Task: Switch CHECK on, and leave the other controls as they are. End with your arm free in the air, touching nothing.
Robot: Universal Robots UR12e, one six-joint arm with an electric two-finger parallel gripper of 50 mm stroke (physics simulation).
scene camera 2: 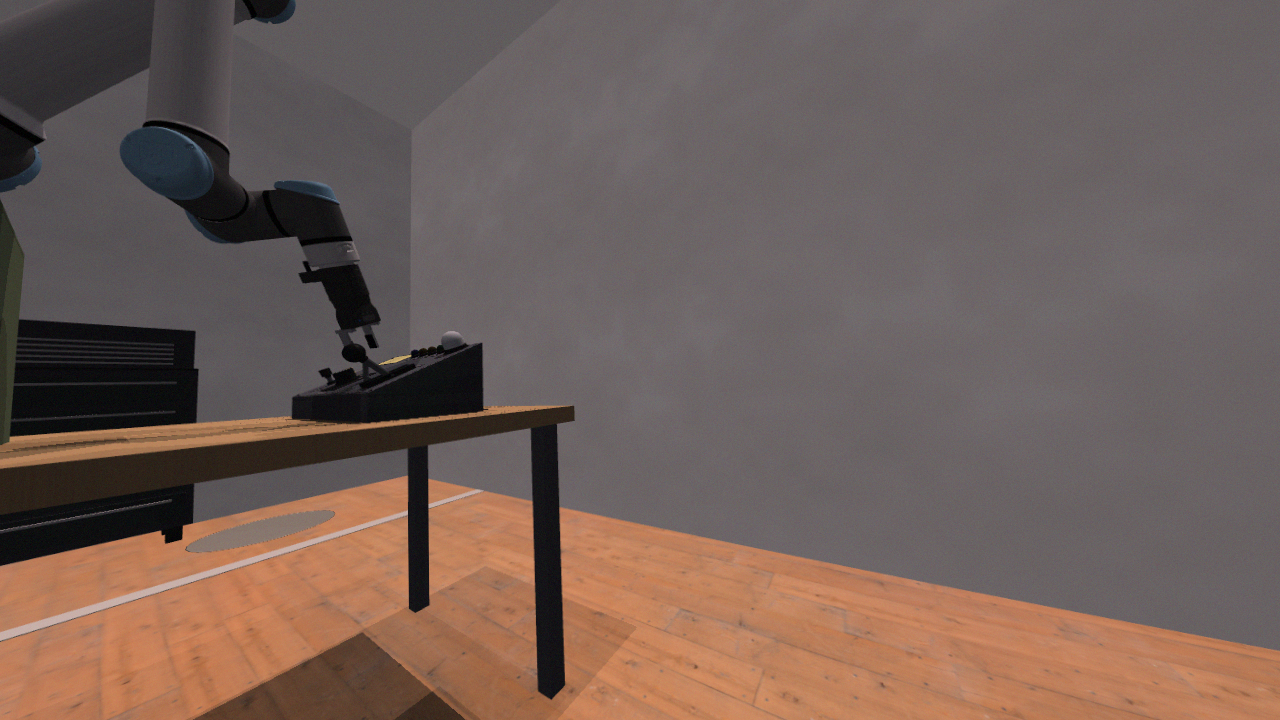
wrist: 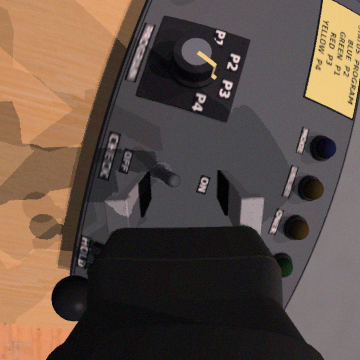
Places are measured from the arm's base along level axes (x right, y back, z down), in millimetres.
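Pixels of known places: gripper, fingertip midpoint: (wrist: 183, 184).
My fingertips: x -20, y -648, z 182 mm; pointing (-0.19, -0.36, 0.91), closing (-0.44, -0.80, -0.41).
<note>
For each thing: its middle in the pictures, then the offset to it from my fingertips. "spot": a spot on its surface instead.
- CHECK toggle switch at a spot on its surface: (wrist: 170, 177) spot: dx +0, dy +2, dz +22 mm
- OFF label at a spot on its surface: (wrist: 126, 161) spot: dx +7, dy +28, dz +86 mm
- program knob at the middle of its body: (wrist: 196, 50) dx -116, dy +25, dz +40 mm
- black ball handle at a spot on its surface: (wrist: 72, 298) spot: dx +118, dy +45, dz +2 mm
- amber at a spot on its surface: (wrist: 310, 188) spot: dx -51, dy -135, dz -13 mm
- white dome at a spot on its surface: (scene camera 2: 452, 339) spot: dx +132, dy -155, dz -25 mm
The CHECK toggle switch (wrist: 170, 177) is a small grey lever on the dark sloped control panel (scene camera 2: 438, 385) (wrist: 200, 142). In the wrist view its tip leans away from the OFF label (wrist: 126, 161), toward the ON label (wrist: 202, 185). My gripper (scene camera 2: 360, 340) (wrist: 183, 184) is open and empty, above the panel. In the wrist view the lever tip shows near the gap between the fingers, closer to the left finger, with no visible contact. The small lever cannot be made out clearly in the scene view.
The program knob (wrist: 196, 52) has its yellow pointer toward P3. A black ball handle (scene camera 2: 354, 352) (wrist: 72, 298) stands close to the gripper. Blue (wrist: 323, 148), amber (wrist: 310, 188) and green (wrist: 284, 265) buttons line the far side. A white dome (scene camera 2: 452, 339) tops the panel, on a wooden table (scene camera 2: 528, 414).
</note>
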